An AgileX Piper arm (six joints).
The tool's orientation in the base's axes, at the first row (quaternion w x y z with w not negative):
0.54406 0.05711 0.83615 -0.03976
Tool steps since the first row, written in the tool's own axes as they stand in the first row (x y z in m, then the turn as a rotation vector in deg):
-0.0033 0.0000 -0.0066 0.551 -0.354 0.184
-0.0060 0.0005 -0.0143 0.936 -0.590 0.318
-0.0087 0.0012 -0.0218 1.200 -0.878 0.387
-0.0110 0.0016 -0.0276 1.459 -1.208 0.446
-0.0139 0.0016 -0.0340 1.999 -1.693 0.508
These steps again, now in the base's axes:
-0.0047 0.0007 0.0057 -0.104 -0.345 -0.577
-0.0105 0.0020 0.0113 -0.170 -0.576 -0.982
-0.0161 0.0035 0.0168 -0.253 -0.857 -1.250
-0.0203 0.0046 0.0212 -0.350 -1.177 -1.509
-0.0250 0.0052 0.0265 -0.578 -1.638 -2.026

